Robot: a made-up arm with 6 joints. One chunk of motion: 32 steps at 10 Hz.
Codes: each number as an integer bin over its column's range. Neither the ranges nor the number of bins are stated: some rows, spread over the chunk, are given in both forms.
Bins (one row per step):
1: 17 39 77 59 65 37
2: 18 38 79 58 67 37
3: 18 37 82 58 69 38
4: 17 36 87 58 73 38
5: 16 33 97 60 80 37
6: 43 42 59 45 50 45
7: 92 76 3 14 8 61
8: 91 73 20 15 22 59
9: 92 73 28 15 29 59
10: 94 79 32 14 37 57
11: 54 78 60 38 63 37
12: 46 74 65 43 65 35
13: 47 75 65 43 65 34
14: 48 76 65 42 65 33
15: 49 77 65 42 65 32
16: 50 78 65 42 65 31
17: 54 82 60 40 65 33
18: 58 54 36 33 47 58
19: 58 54 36 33 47 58
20: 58 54 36 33 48 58
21: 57 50 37 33 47 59
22: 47 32 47 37 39 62
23: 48 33 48 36 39 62
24: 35 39 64 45 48 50
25: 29 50 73 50 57 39
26: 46 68 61 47 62 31
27: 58 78 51 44 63 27
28: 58 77 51 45 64 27
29: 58 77 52 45 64 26
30: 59 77 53 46 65 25
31: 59 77 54 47 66 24
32: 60 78 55 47 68 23
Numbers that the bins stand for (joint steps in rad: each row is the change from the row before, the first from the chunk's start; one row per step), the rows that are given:
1: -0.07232 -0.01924 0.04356 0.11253 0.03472 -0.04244
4: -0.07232 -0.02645 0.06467 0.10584 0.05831 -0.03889
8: 0.12651 0.06249 -0.07678 -0.18170 -0.09211 0.03578
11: 0.02709 0.07452 0.00767 -0.02790 0.02882 -0.04244
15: 0.01366 0.07211 0.01822 -0.00115 0.03472 -0.06022
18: 0.03784 0.01682 -0.04300 -0.06133 -0.01837 0.03222
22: 0.00828 -0.03607 -0.01978 -0.03459 -0.04197 0.04644
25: -0.04008 0.00720 0.03511 0.05234 0.01112 -0.03533
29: 0.03784 0.07211 -0.00922 0.01891 0.03177 -0.08156
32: 0.04321 0.07452 -0.00289 0.03228 0.04357 -0.09222
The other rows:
2: -0.06964 -0.02165 0.04778 0.10584 0.04062 -0.04244
3: -0.06964 -0.02405 0.05411 0.10584 0.04652 -0.03889
5: -0.07501 -0.03367 0.08578 0.11921 0.07896 -0.04244
6: -0.00246 -0.01203 0.00556 0.01891 -0.00953 -0.01400
7: 0.12919 0.06971 -0.11267 -0.18838 -0.13340 0.04289
9: 0.12919 0.06249 -0.05989 -0.18170 -0.07146 0.03578
10: 0.13457 0.07692 -0.05144 -0.18838 -0.04787 0.02867
12: 0.00560 0.06490 0.01822 0.00554 0.03472 -0.04956
13: 0.00828 0.06730 0.01822 0.00554 0.03472 -0.05311
14: 0.01097 0.06971 0.01822 -0.00115 0.03472 -0.05667
16: 0.01634 0.07452 0.01822 -0.00115 0.03472 -0.06378
17: 0.02709 0.08413 0.00767 -0.01453 0.03472 -0.05667
19: 0.03784 0.01682 -0.04300 -0.06133 -0.01837 0.03222
20: 0.03784 0.01682 -0.04300 -0.06133 -0.01542 0.03222
21: 0.03515 0.00720 -0.04089 -0.06133 -0.01837 0.03578
23: 0.01097 -0.03367 -0.01767 -0.04127 -0.04197 0.04644
24: -0.02396 -0.01924 0.01611 0.01891 -0.01542 0.00378
26: 0.00560 0.05047 0.00978 0.03228 0.02587 -0.06378
27: 0.03784 0.07452 -0.01133 0.01222 0.02882 -0.07800
28: 0.03784 0.07211 -0.01133 0.01891 0.03177 -0.07800
30: 0.04053 0.07211 -0.00711 0.02560 0.03472 -0.08511
31: 0.04053 0.07211 -0.00500 0.03228 0.03767 -0.08867

